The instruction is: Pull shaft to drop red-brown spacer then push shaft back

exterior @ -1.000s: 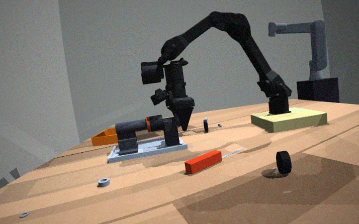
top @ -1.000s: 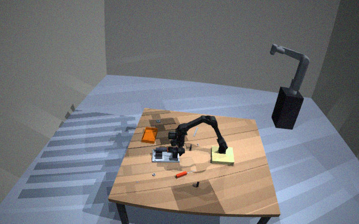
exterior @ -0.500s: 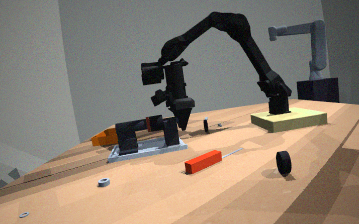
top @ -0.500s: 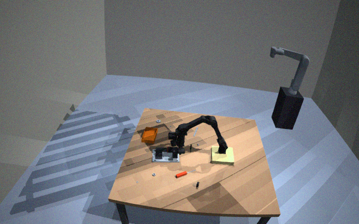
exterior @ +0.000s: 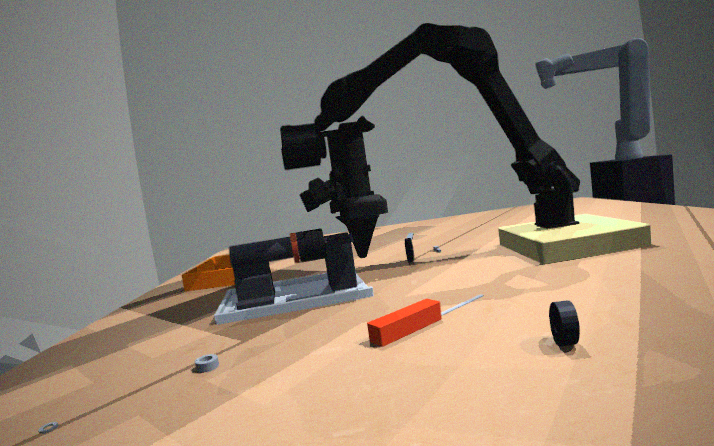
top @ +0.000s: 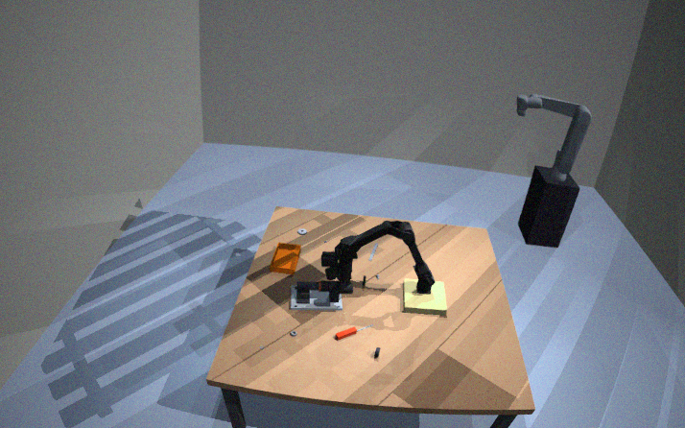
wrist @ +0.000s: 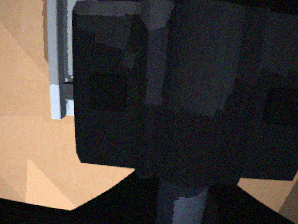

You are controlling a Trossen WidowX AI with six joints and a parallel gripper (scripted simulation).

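Right now my gripper tip is 80 mm short of the shaft, 10 mm to the right of it and 30 mm below it. Also, from my gripper tip: orange tray (310 mm ahead, 220 mm to the right, 40 mm below); red-brown spacer (100 mm ahead, 20 mm to the left, 30 mm above); dark spacer (80 mm ahead, 20 mm to the left, 30 mm above).
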